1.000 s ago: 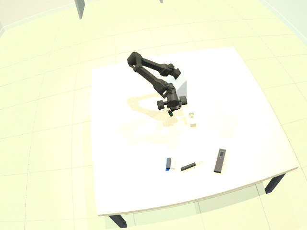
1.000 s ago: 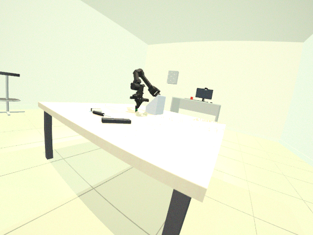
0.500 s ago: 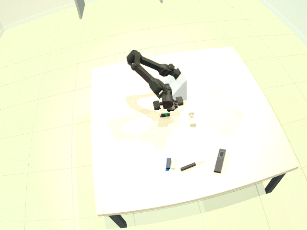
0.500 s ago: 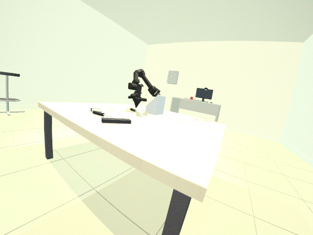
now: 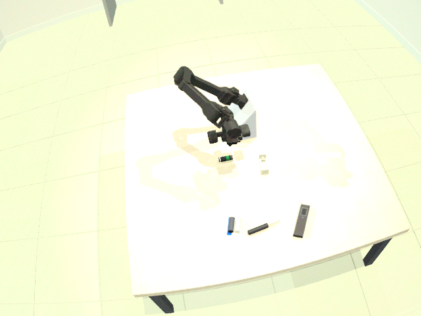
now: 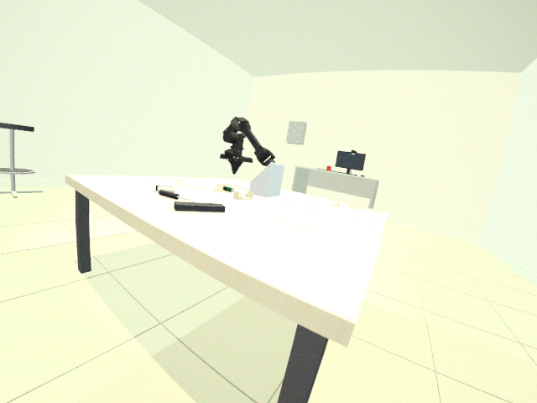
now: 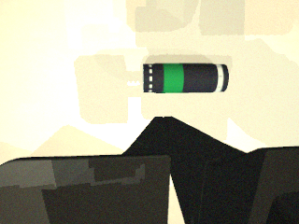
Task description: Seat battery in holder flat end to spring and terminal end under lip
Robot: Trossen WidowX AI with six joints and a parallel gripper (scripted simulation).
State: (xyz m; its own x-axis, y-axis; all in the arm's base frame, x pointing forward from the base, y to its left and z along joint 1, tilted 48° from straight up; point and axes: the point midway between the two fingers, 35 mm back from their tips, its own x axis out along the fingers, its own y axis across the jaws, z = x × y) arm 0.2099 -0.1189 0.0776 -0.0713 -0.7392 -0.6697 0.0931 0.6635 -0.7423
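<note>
The battery lies 90 mm below my gripper tip and 30 mm to the right of it. From my gripper tip the other things lie so: dark remote 440 mm ahead, 190 mm to the left, 80 mm below.
</note>
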